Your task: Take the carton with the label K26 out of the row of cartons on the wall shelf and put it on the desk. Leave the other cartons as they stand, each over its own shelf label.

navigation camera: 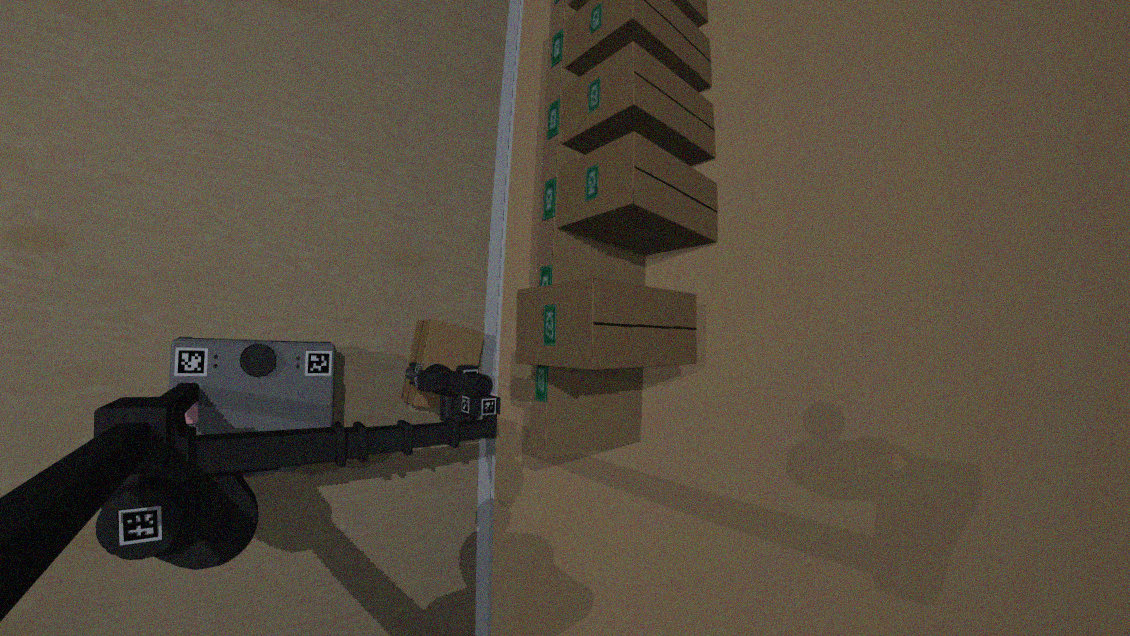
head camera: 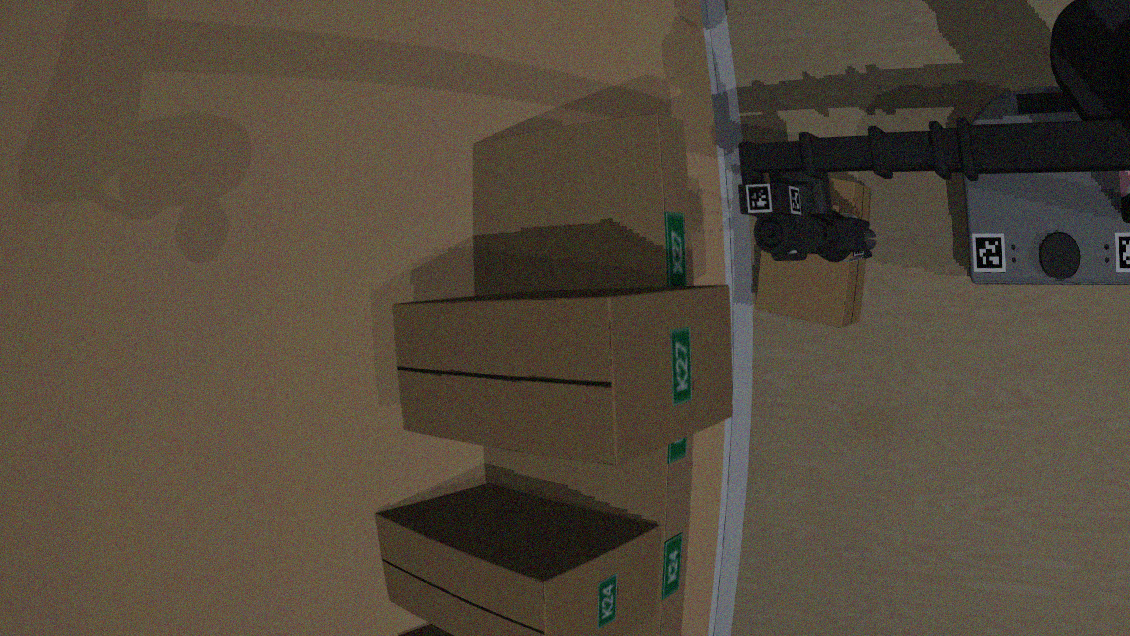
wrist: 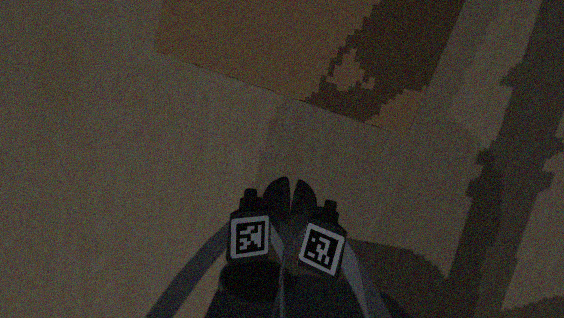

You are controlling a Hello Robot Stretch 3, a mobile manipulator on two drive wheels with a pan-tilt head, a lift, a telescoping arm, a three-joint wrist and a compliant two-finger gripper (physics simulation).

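Frame: origin at the robot's base, x right, y ahead, z up, level; metres.
Seen in the pictures: gripper, fingertip midpoint: [navigation camera: 410, 372] [head camera: 867, 239]; robot's base, origin of the base link: [navigation camera: 258, 358] [head camera: 1056, 254].
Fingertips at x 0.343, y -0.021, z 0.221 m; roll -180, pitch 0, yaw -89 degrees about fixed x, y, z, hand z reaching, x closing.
Offsets run from my fingertips to a thing's middle. "*": to the spot under its first point. Level surfaces: height alone.
A brown carton or box @[dz -0.161, dx +0.155, dy +0.006 m] [head camera: 798, 288] [navigation camera: 450, 343] [wrist: 260, 40] lies on the floor beside the skirting, with no readable label. My gripper [head camera: 872, 239] [navigation camera: 409, 373] [wrist: 288, 201] is shut, with nothing between the fingertips. It hangs above the floor by this box; in the wrist view its tips point at bare floor just short of the box's edge. On the wall shelf @[dz +0.468 m] [head camera: 561, 181] [navigation camera: 593, 422], the carton labelled K27 @[dz +0.558, dx +0.137, dy +0.112 m] [head camera: 506, 339] [navigation camera: 644, 312] partly covers a shelf label @[* dz +0.453, dx +0.083, dy +0.210 m] [head camera: 677, 448] that I cannot read. I cannot read K26 anywhere. The desk does not show.
The K24 carton @[dz +0.558, dx +0.218, dy +0.346 m] [head camera: 589, 553] [navigation camera: 672, 181] stands along the shelf from K27, near the K24 shelf label @[* dz +0.455, dx +0.086, dy +0.345 m] [head camera: 671, 564]. More cartons @[dz +0.558, dx +0.221, dy +0.515 m] [navigation camera: 672, 102] continue the row in the navigation view. The skirting [head camera: 743, 379] [navigation camera: 499, 197] runs along the wall. My base [head camera: 1012, 205] [navigation camera: 276, 395] stands on the floor.
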